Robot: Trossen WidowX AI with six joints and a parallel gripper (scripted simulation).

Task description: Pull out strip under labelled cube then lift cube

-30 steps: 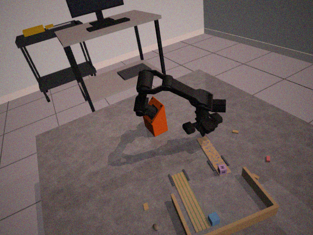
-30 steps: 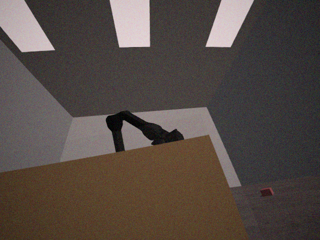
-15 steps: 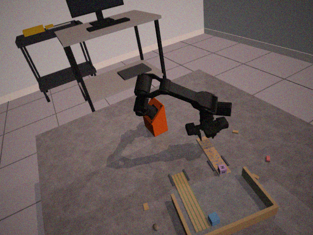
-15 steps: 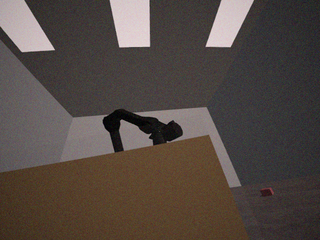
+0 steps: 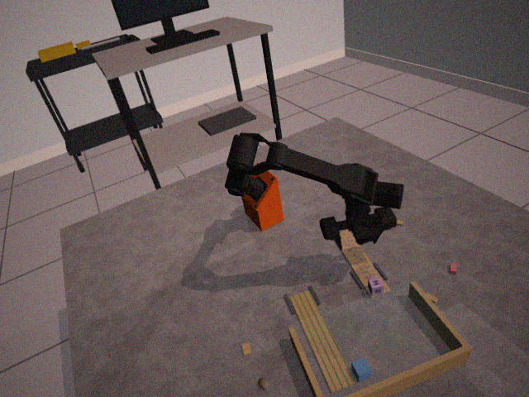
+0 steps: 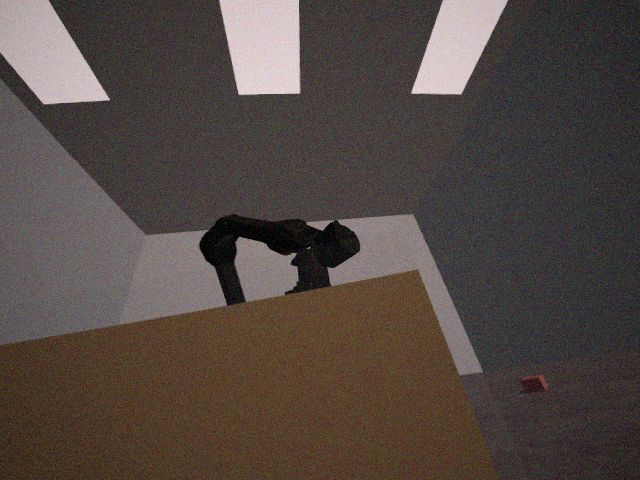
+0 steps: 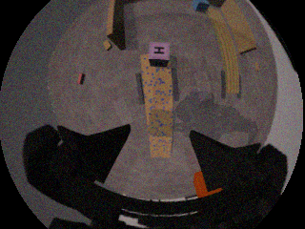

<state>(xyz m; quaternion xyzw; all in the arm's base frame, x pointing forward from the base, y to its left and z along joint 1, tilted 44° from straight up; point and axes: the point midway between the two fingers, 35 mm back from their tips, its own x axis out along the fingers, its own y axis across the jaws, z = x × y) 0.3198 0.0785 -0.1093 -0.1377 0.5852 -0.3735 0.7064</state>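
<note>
Right now the strip is 10 mm ahead of my gripper tip and 50 mm below it. Also, from my gripper tip: labelled cube (110 mm ahead, 30 mm to the right, 30 mm below); red block (170 mm ahead, 180 mm to the left, 50 mm below).
</note>
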